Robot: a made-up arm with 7 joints. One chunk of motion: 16 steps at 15 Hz.
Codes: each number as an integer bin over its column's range. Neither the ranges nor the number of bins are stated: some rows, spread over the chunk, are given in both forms.
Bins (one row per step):
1: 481 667 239 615 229 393 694
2: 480 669 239 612 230 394 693
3: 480 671 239 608 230 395 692
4: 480 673 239 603 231 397 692
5: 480 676 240 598 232 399 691
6: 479 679 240 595 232 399 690
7: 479 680 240 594 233 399 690
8: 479 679 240 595 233 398 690
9: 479 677 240 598 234 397 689
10: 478 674 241 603 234 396 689
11: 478 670 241 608 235 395 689
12: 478 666 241 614 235 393 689
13: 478 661 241 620 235 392 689
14: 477 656 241 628 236 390 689
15: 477 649 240 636 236 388 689
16: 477 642 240 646 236 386 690
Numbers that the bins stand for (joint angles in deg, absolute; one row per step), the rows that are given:
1: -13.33 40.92 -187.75 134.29 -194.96 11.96 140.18
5: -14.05 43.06 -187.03 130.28 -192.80 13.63 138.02
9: -14.78 43.30 -187.03 130.28 -191.36 13.07 136.58
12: -15.50 40.68 -186.31 134.06 -190.64 11.96 136.58
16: -16.22 34.96 -187.03 141.62 -189.92 10.02 137.30
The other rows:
2: -14.05 41.39 -187.75 133.58 -194.24 12.24 139.46
3: -14.05 41.87 -187.75 132.64 -194.24 12.52 138.74
4: -14.05 42.35 -187.75 131.46 -193.52 13.07 138.74
6: -14.78 43.78 -187.03 129.57 -192.80 13.63 137.30
7: -14.78 44.02 -187.03 129.33 -192.08 13.63 137.30
8: -14.78 43.78 -187.03 129.57 -192.08 13.35 137.30
10: -15.50 42.59 -186.31 131.46 -191.36 12.80 136.58
11: -15.50 41.63 -186.31 132.64 -190.64 12.52 136.58
13: -15.50 39.49 -186.31 135.47 -190.64 11.69 136.58
14: -16.22 38.30 -186.31 137.36 -189.92 11.13 136.58
15: -16.22 36.63 -187.03 139.25 -189.92 10.58 136.58

